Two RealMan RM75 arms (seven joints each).
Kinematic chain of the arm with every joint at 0, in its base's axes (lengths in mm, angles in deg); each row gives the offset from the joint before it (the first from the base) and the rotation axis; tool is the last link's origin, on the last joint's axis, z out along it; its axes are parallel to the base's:
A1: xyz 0 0 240.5 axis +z
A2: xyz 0 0 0 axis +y
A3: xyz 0 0 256 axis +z
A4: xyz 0 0 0 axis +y
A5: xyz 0 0 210 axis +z
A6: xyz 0 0 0 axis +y
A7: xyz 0 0 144 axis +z
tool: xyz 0 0 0
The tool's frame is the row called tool.
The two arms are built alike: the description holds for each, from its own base.
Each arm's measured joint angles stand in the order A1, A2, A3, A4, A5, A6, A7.
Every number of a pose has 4 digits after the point.
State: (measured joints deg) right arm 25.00 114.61 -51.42 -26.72 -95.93 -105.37 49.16; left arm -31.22 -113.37 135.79 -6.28 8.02 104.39 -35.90
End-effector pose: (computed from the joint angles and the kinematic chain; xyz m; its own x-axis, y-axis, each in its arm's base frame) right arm 0.2595 0.2716 0.0057 0.7353 0.0587 -0.6752 -0.0698 -0.9844 -0.1617; left arm -0.2799 0.2497 -0.0260 0.6858 0.0693 0.7245 0.2427 -0.9603 -0.1379
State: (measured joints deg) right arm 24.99 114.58 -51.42 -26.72 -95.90 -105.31 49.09; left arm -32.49 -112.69 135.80 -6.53 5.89 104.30 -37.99
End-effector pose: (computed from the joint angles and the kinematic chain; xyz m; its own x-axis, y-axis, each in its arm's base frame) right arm 0.2597 0.2718 0.0059 0.7359 0.0600 -0.6744 -0.0697 -0.9841 -0.1636; left arm -0.2769 0.2617 -0.0185 0.6761 0.0715 0.7334 0.2612 -0.9539 -0.1478
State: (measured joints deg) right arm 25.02 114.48 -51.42 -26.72 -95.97 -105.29 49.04; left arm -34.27 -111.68 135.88 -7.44 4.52 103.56 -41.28
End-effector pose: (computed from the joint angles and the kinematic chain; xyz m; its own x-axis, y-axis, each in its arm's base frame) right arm 0.2600 0.2720 0.0063 0.7378 0.0613 -0.6723 -0.0682 -0.9840 -0.1645; left arm -0.2762 0.2759 -0.0095 0.6802 0.0963 0.7267 0.2897 -0.9459 -0.1458
